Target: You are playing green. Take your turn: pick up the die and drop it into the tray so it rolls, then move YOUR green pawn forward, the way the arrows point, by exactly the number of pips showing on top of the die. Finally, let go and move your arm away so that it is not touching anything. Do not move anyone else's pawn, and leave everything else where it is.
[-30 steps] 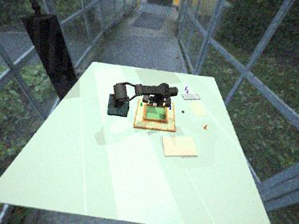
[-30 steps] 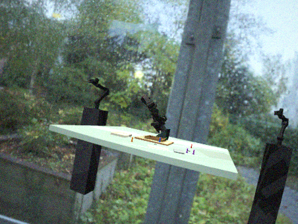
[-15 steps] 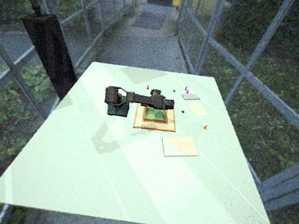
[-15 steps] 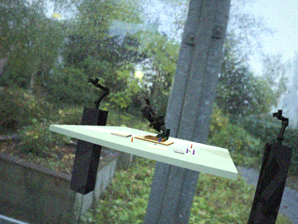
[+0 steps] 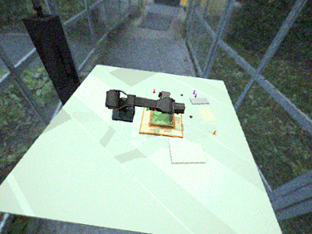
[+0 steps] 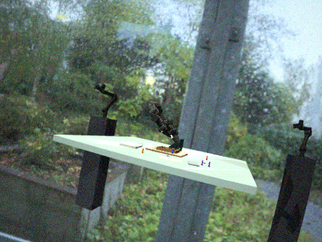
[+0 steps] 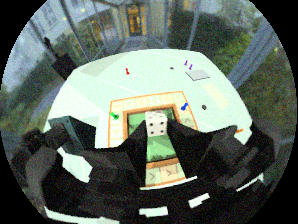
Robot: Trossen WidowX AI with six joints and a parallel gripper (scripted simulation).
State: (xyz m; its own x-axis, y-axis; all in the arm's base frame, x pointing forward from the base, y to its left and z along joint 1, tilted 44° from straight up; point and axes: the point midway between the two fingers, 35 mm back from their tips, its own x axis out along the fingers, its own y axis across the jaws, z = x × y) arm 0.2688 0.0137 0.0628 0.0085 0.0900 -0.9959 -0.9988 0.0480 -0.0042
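Right now my gripper tip is right at the die. Also, from my gripper tip: tan slab 160 mm ahead, 260 mm to the right, 110 mm below; blue pawn 110 mm ahead, 60 mm to the left, 100 mm below; green pawn 110 mm behind, 70 mm to the left, 100 mm below.
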